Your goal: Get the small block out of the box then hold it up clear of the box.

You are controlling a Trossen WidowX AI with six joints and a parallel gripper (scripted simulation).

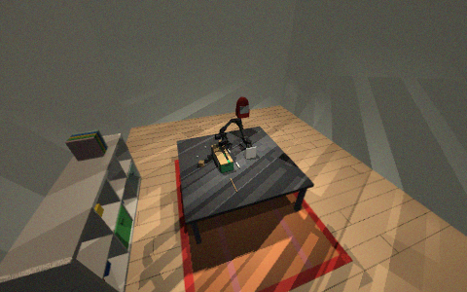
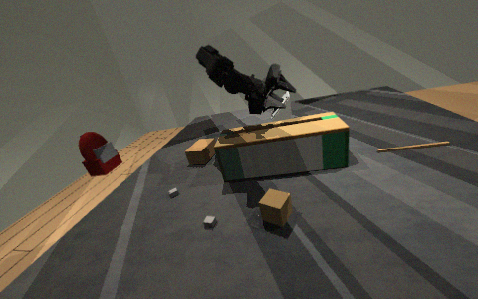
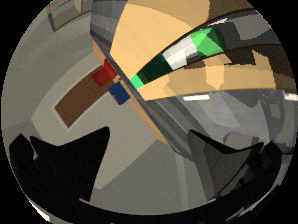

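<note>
Right now my gripper tip is 40 mm short of the green block, 50 mm to the left of it and 110 mm above it. The rest, counted from my gripper tip: tan cube: 300 mm ahead, 110 mm to the right, 170 mm below; thin stick: 110 mm ahead, 330 mm to the left, 190 mm below; box: 30 mm ahead, 60 mm to the right, 130 mm below.
</note>
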